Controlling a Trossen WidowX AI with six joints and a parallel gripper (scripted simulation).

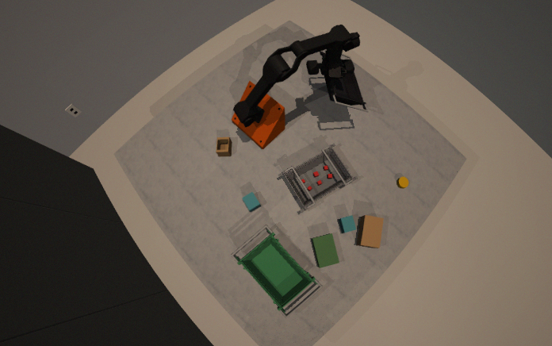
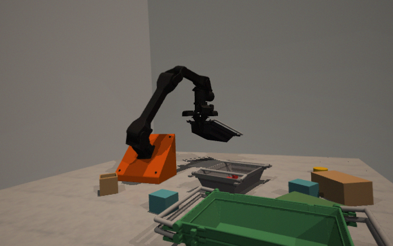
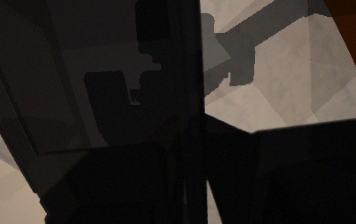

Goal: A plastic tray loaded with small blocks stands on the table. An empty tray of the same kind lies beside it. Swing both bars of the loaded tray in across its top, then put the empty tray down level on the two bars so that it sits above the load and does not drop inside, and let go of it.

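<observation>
Right now the dark tray is 5 cm to the left of my gripper tip and 5 cm ahead of it. The rest, counted from my gripper tip: small tan box (48 cm to the right, 18 cm behind, 16 cm below); yellow disc (53 cm ahead, 17 cm below, 8 cm to the right); tan block (53 cm ahead, 36 cm to the right, 15 cm below).
</observation>
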